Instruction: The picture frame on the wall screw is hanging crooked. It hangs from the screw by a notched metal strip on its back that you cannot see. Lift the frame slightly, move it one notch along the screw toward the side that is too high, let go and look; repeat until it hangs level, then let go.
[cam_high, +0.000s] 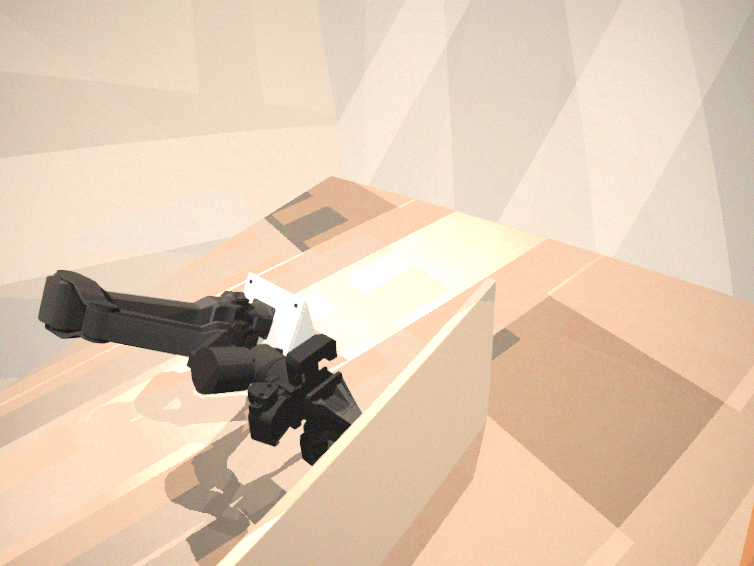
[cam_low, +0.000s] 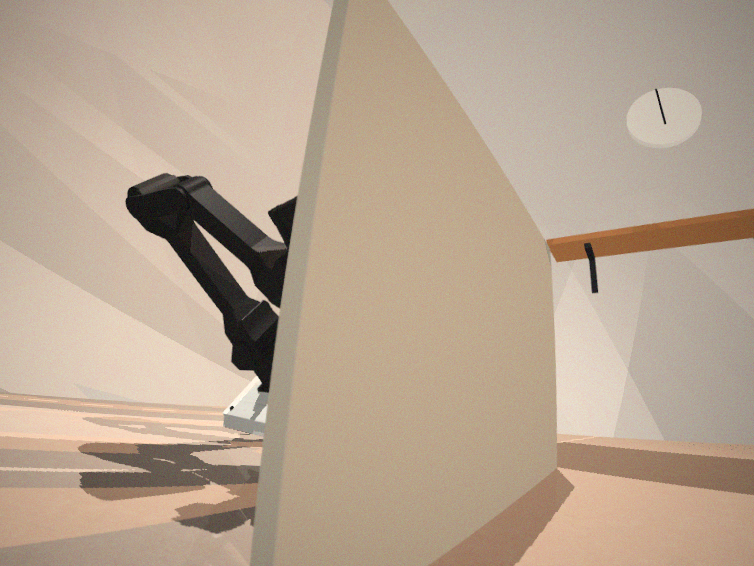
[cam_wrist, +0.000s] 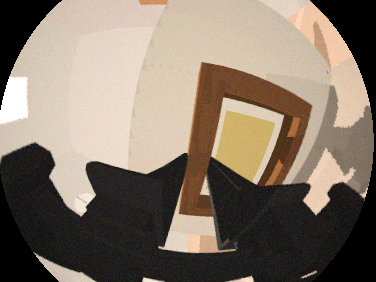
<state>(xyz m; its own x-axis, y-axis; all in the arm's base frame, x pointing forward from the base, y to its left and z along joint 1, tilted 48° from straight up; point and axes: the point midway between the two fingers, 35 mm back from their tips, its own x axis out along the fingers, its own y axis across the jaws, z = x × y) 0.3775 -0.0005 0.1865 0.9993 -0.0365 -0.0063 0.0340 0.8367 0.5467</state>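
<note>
Now: gripper tip 5 cm above the picture frame, 1 cm to the left of it and 1 cm short of it. Round my gripper tip: wall panel (7 cm below, 2 cm ahead).
</note>
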